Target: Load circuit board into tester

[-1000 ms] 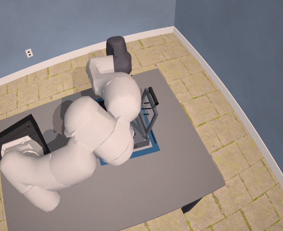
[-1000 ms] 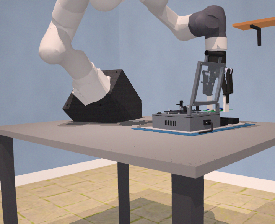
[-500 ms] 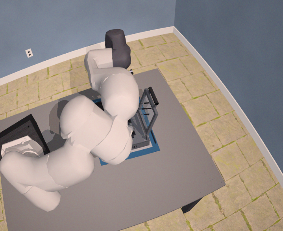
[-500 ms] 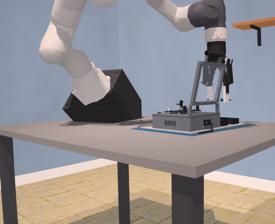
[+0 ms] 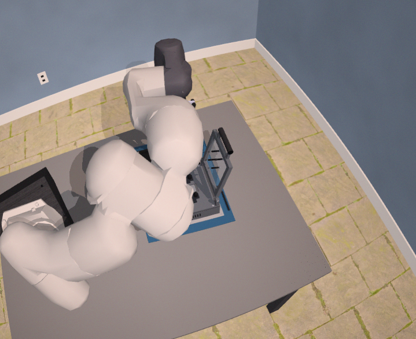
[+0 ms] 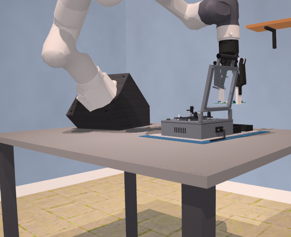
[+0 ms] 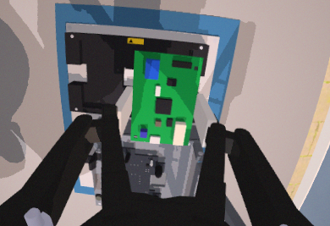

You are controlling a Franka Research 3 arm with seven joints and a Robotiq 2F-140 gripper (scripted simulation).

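The green circuit board is 2 cm below my hand. From my hand the other things lie so: black nest 16 cm to the right, 7 cm below, 5 cm behind; then tester lid 18 cm to the right, 7 cm ahead, 5 cm above.
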